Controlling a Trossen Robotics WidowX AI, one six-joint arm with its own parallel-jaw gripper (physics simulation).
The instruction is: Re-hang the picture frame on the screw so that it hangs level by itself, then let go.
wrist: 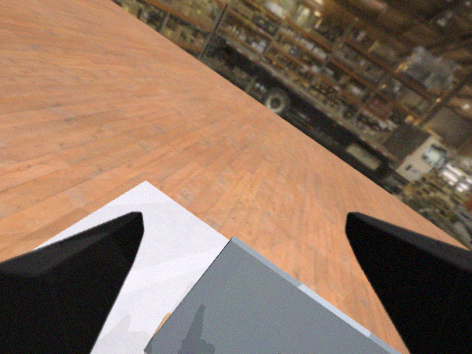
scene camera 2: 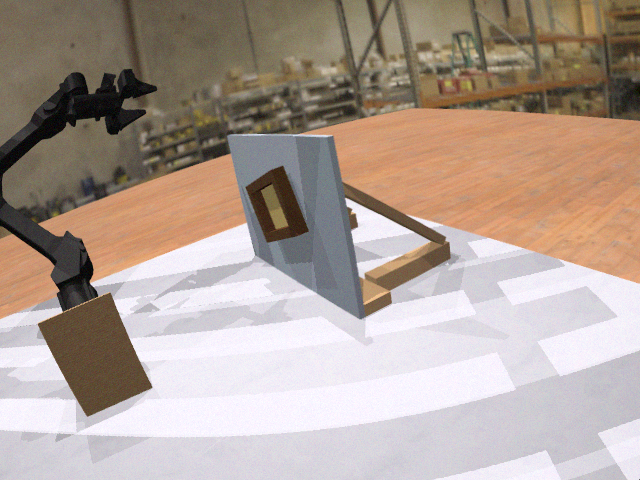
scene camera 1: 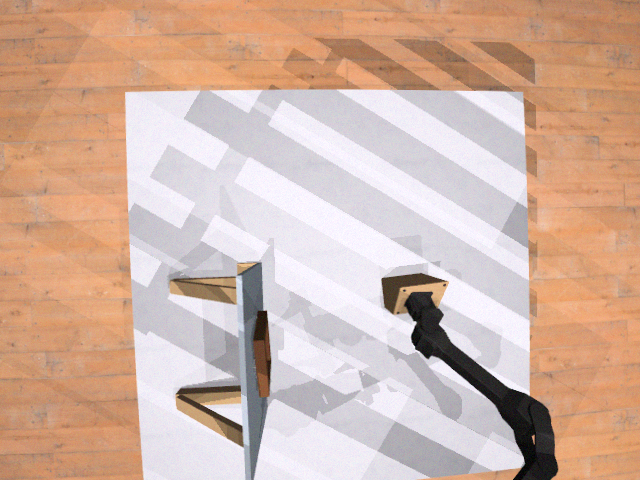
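Seen in the pictures: gripper, between the fingertips: [wrist: 245,221] [scene camera 2: 151,100]; arm's base, origin of its link: [scene camera 2: 85,319] [scene camera 1: 418,298].
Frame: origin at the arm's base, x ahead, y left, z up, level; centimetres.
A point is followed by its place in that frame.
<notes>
The brown wooden picture frame [scene camera 1: 262,356] @[z 10.5, x 41.2, y 11.5 cm] [scene camera 2: 293,204] @[z 4.9, x 42.7, y 5.1 cm] is on the front face of the upright blue-grey panel [scene camera 1: 250,423] [scene camera 2: 315,170] [wrist: 260,305]. Its edges are tilted against the panel's edges, so it is not level. The screw does not show. My gripper [scene camera 2: 149,100] @[z 31.7, x 25.8, y 39.7 cm] [wrist: 245,221] @[z 31.7, x 25.8, y 39.7 cm] is open and empty. In scene camera 2 it is in the air left of the panel and higher than its top edge, apart from the picture frame. In the wrist view the panel's upper corner shows low between the fingers; the picture frame does not show there.
Wooden braces [scene camera 1: 206,290] @[z 2.0, x 56.9, y -2.3 cm] [scene camera 2: 408,265] @[z -11.2, x 59.8, y -3.5 cm] stand behind the panel. The arm [scene camera 1: 470,374] @[z 16.9, x -5.8, y 13.7 cm] [scene camera 2: 31,237] @[z 14.2, x -6.2, y 10.6 cm] rises from a wooden base block [scene camera 1: 390,294] @[z -5.6, x 6.1, y -0.1 cm] [scene camera 2: 95,356] @[z -4.6, x -0.2, y -4.6 cm] facing the panel. All stand on a white table top [scene camera 1: 155,116] @[z -14.4, x 78.6, y -53.3 cm] [scene camera 2: 310,413] @[z -14.4, x 26.5, y -24.9 cm] [wrist: 160,215] @[z -14.4, x 73.0, y 56.7 cm], with wooden floor around it.
</notes>
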